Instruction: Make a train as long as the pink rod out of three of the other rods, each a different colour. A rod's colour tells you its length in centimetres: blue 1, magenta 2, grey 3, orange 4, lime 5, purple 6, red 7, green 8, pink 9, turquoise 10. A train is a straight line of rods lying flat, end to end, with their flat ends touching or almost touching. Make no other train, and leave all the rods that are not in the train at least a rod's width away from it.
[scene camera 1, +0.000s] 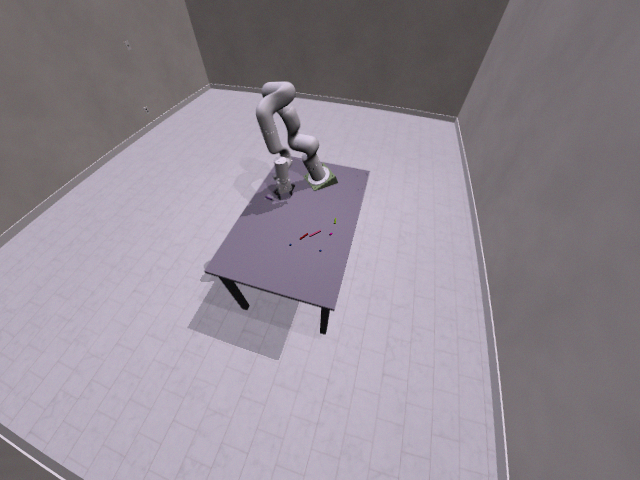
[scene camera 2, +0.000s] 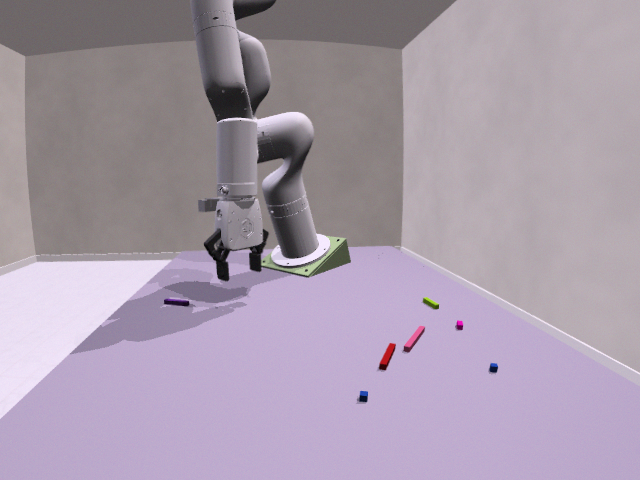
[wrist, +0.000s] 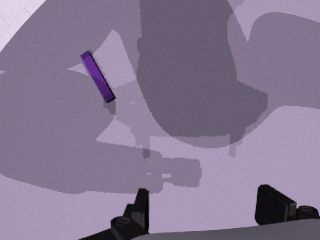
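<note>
My gripper (scene camera 2: 240, 275), (wrist: 204, 205): visible.
</note>
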